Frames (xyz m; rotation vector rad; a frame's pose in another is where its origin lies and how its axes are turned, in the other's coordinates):
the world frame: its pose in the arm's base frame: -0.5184 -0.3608 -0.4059 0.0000 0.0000 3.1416
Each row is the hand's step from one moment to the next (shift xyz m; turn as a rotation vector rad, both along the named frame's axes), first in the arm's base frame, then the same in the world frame.
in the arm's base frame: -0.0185 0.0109 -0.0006 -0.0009 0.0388 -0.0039
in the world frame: 0.0185 -0.0109 -0.0006 0.0009 -0.0388 -0.0039
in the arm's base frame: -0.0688 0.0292 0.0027 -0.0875 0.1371 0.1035
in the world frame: 0.0688 -0.0292 0.0027 0.0875 -0.1371 0.1035
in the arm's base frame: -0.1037 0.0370 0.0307 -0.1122 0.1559 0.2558
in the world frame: 0.1037 -0.0370 0.0307 0.1122 -0.1559 0.2558
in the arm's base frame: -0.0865 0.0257 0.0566 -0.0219 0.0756 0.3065
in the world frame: 0.0865 -0.0257 0.0566 0.0219 -0.0756 0.3065
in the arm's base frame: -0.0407 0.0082 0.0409 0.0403 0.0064 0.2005
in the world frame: 0.0407 -0.0082 0.0409 -0.0403 -0.0064 0.2005
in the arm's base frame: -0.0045 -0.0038 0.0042 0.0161 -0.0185 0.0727
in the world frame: 0.0045 0.0038 0.0042 -0.0161 0.0185 0.0727
